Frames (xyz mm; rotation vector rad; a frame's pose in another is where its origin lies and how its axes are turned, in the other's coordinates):
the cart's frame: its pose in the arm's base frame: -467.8 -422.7 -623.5 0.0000 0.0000 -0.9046
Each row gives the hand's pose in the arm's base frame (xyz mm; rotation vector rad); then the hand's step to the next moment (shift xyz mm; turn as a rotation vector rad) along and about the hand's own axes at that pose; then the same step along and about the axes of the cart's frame.
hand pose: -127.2 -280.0 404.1 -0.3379 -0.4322 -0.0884
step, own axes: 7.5 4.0 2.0 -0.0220 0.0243 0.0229
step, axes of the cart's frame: 0.7 7.9 3.7 -0.0399 -0.0007 0.0029
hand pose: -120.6 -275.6 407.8 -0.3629 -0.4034 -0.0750
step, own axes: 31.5 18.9 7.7 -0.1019 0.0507 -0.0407
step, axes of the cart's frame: 1.7 35.2 12.9 -0.0697 -0.0358 -0.0920
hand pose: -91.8 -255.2 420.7 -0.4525 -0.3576 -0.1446
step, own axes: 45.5 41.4 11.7 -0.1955 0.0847 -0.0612
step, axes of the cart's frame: -1.7 61.8 10.0 -0.1357 -0.0771 -0.1574
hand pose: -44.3 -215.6 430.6 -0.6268 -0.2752 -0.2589
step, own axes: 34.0 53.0 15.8 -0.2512 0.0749 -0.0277
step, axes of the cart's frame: -7.6 64.3 -5.1 -0.1900 -0.1118 -0.1444
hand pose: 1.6 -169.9 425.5 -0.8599 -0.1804 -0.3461
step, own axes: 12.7 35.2 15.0 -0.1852 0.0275 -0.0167
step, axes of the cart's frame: -8.3 37.7 -11.6 -0.1356 -0.0991 -0.0844
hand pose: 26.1 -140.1 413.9 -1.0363 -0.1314 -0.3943
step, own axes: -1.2 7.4 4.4 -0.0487 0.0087 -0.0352
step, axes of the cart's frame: -4.5 6.2 -4.1 -0.0166 -0.0434 -0.0391
